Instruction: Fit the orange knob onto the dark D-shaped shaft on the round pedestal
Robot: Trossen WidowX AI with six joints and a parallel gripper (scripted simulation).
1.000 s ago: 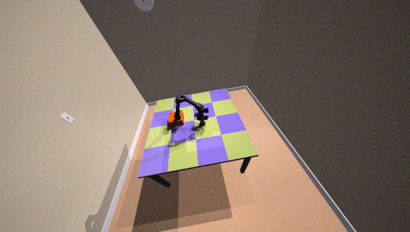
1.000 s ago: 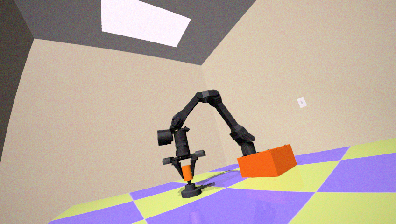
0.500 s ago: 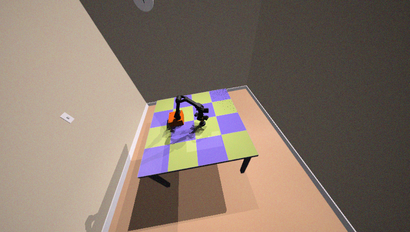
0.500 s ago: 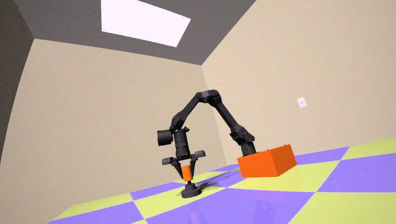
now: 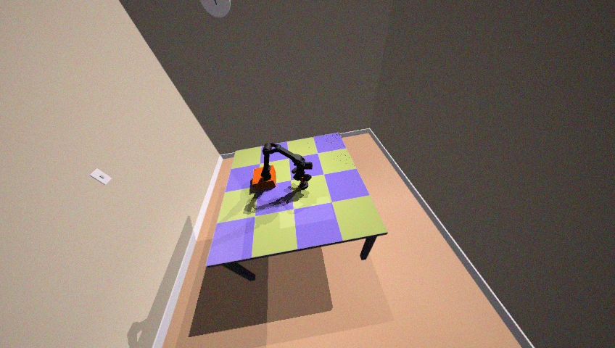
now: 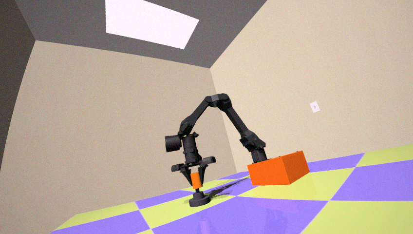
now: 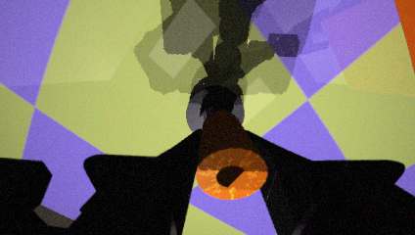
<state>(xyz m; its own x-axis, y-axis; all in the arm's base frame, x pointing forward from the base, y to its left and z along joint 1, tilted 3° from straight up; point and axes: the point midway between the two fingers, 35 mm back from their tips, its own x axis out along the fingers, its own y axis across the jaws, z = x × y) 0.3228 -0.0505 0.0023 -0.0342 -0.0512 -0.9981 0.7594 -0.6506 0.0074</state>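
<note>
The pedestal lies 4 cm below my gripper tip. The rest, counted from my gripper tip: orange knob 2 cm above.
</note>
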